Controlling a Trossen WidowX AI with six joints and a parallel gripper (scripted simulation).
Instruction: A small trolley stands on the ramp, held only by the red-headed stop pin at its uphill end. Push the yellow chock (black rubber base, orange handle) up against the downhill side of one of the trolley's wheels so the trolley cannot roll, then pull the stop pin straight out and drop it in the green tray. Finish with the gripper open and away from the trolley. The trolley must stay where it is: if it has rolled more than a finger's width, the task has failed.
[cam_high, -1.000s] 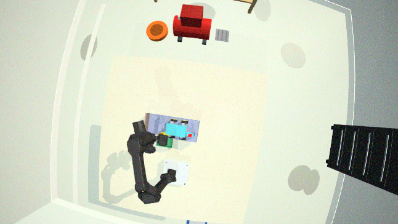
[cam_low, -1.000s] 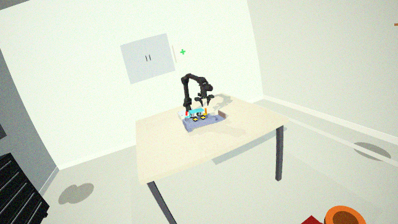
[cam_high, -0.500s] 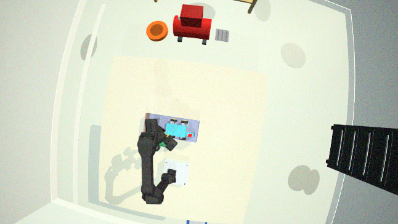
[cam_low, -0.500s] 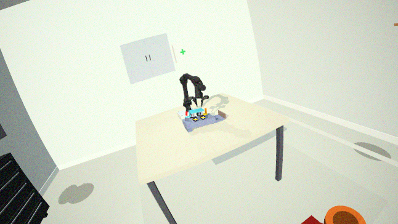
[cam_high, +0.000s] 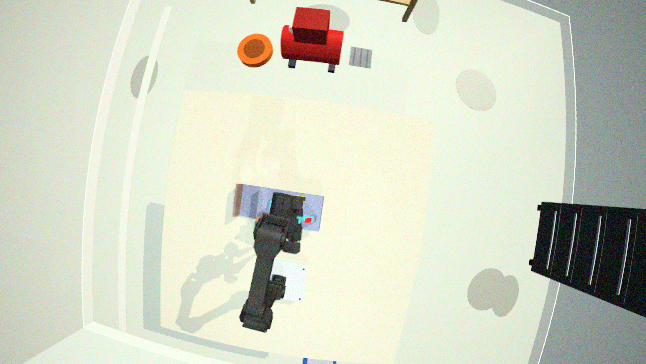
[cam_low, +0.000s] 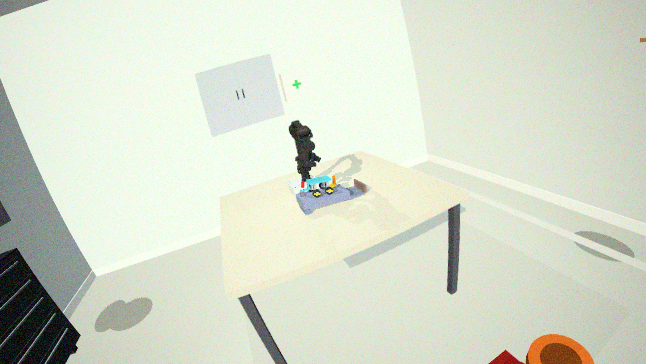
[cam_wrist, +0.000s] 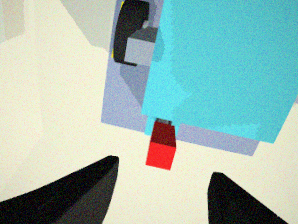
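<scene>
My gripper tip is now 60 mm above the stop pin and 30 mm to the left of it. Round my gripper tip: lavender ramp: 150 mm below, 70 mm to the left, 10 mm ahead; cyan trolley: 80 mm below, 60 mm to the left, 10 mm ahead; yellow chock: 150 mm to the left, 110 mm below, 40 mm behind.
</scene>
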